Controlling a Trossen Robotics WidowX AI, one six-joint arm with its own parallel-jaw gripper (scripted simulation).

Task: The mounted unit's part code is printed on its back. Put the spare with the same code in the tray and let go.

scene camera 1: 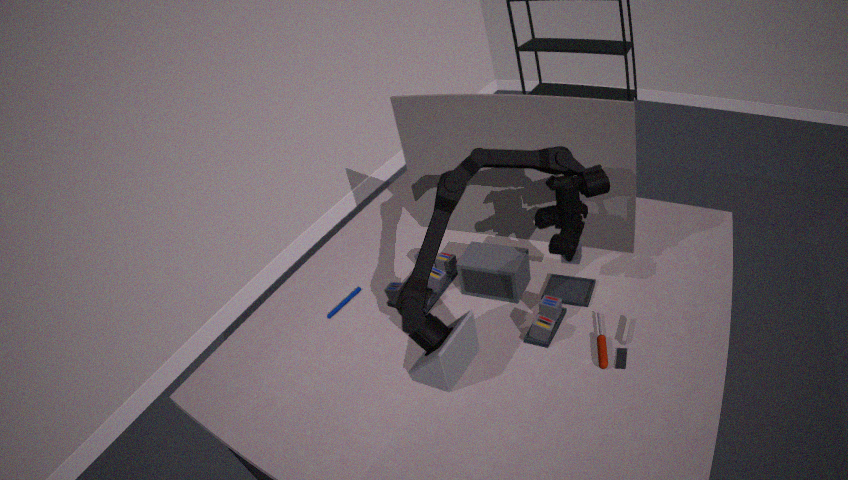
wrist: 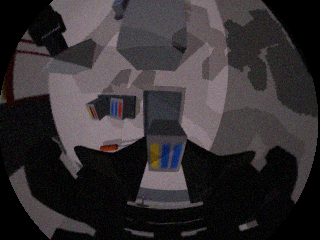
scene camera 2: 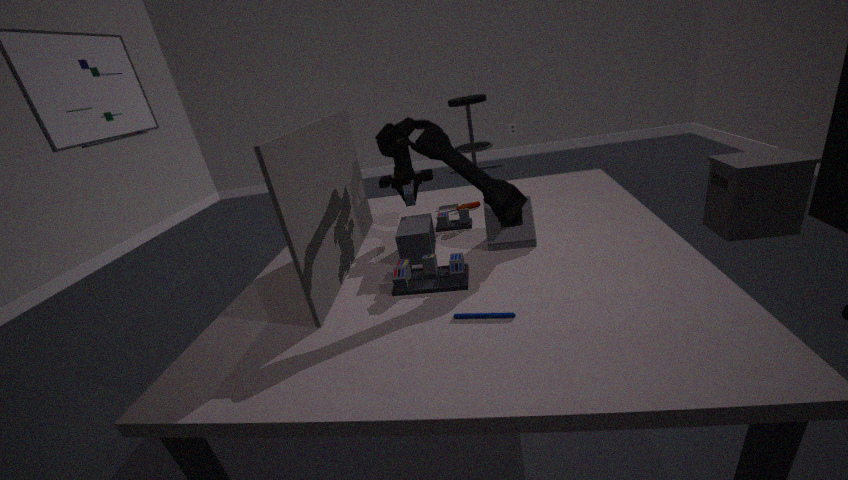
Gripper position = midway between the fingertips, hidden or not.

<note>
The gripper [scene camera 1: 570,256] carries a grey spare. Also in view: a tray [scene camera 1: 577,291].
The gripper shows as well in the wrist view [wrist: 164,137] and in scene camera 2 [scene camera 2: 410,201]. The tray shows as well in the wrist view [wrist: 163,105].
</note>
